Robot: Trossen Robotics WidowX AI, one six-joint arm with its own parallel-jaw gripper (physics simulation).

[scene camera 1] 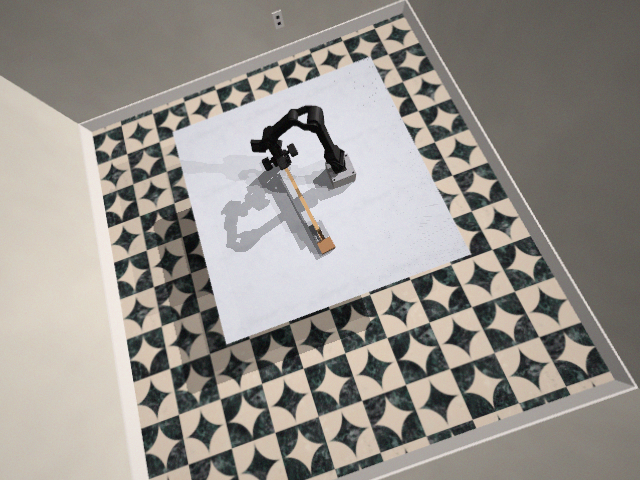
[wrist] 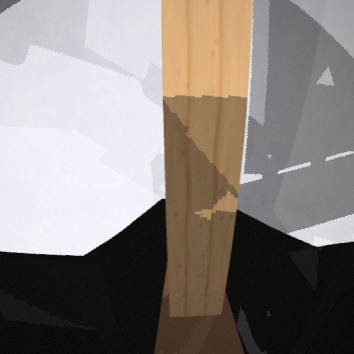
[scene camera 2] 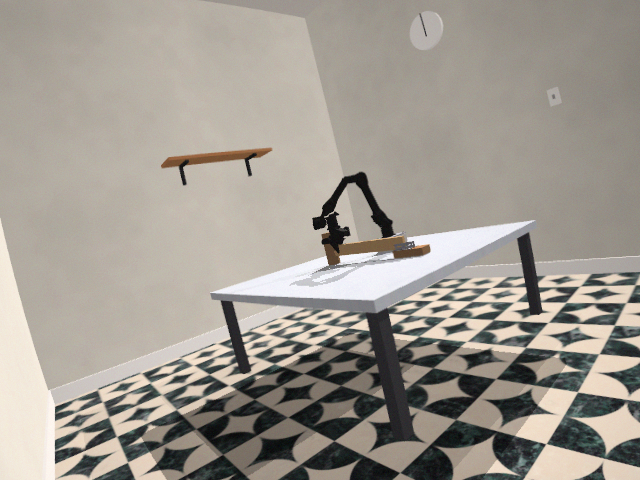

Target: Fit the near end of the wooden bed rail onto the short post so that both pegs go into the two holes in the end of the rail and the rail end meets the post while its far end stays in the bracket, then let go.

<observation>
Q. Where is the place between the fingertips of my gripper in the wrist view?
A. At 187, 206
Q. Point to a wooden bed rail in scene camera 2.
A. At 385, 244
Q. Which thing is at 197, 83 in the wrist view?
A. A wooden bed rail.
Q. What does my gripper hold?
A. A wooden bed rail.
</observation>
